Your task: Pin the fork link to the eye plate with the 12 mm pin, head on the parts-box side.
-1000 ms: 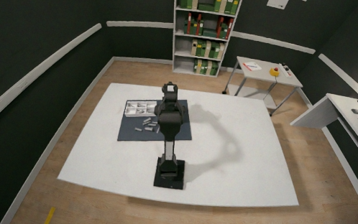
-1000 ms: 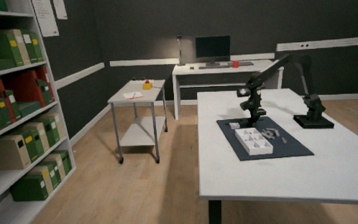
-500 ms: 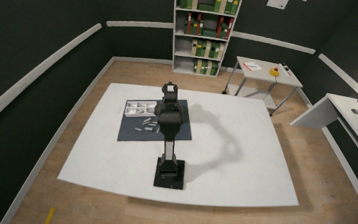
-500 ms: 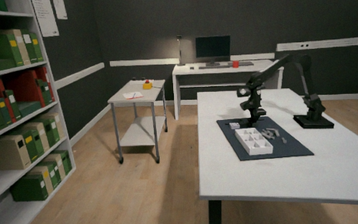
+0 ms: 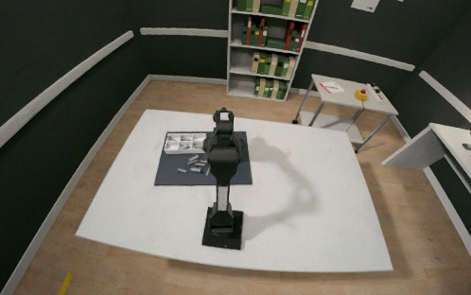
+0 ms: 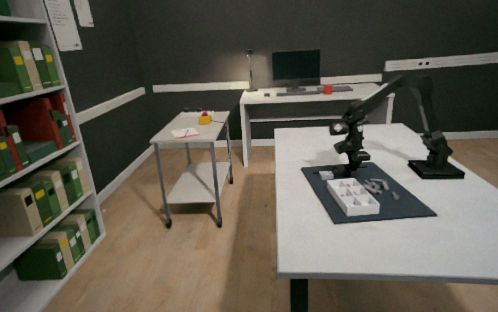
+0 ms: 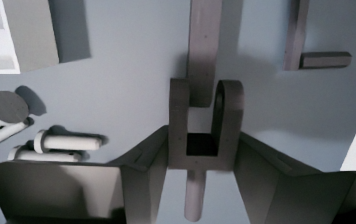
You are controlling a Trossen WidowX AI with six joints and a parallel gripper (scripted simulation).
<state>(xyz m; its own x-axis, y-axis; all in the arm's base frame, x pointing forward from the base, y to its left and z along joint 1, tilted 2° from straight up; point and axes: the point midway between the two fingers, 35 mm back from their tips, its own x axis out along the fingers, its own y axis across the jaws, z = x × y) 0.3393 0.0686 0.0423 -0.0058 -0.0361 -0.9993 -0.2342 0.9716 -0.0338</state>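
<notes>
Now: hand 5 cm above the eye plate, 4 cm short of it and 1 cm to the right of it. The rest, counted from my hand: dark blue mat (10 cm to the left, 7 cm below); grey block (11 cm ahead, 5 cm below, 3 cm to the left); pin (9 cm to the left, 6 cm below, 5 cm behind).
</notes>
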